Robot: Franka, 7 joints.
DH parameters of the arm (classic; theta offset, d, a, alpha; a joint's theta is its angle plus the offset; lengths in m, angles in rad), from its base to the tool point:
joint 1: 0 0.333 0 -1.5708
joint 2: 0 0 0 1.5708
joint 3: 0 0.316 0.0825 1.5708
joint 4: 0 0 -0.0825 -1.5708
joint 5: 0 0.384 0 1.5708
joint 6: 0 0 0.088 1.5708
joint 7: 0 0.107 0 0
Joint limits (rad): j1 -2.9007..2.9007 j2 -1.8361..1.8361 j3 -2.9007..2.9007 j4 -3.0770..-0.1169 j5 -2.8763..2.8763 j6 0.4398..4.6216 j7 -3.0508..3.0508
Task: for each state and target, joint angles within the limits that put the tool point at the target. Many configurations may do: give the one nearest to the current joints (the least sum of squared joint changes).
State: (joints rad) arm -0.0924 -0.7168 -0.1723 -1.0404 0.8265 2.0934 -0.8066
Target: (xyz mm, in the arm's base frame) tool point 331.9 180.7 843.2
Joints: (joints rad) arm 0.0908 -0.5342 0.1628 -1.7253 0.7668 1.8136 -0.8066
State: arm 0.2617 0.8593 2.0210 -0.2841 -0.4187 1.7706 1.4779
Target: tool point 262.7 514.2 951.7
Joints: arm 0.6603 0.8096 1.9713 -0.4446 -0.4424 2.1952 1.4779
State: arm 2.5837 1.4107 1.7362 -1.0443 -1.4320 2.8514 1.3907
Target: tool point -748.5 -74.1 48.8
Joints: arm 2.5229 1.8361 1.2467 -1.1171 -1.4356 2.7368 1.3907
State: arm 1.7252 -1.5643 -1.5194 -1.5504 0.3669 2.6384 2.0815
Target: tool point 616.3 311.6 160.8
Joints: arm 2.5443 -1.7993 -1.7076 -1.6779 0.3728 2.6276 2.0815
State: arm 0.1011 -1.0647 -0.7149 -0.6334 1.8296 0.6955 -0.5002
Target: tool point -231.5 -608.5 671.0
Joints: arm 0.8492 -1.4277 -1.1531 -0.8903 1.8331 0.9062 -0.5002
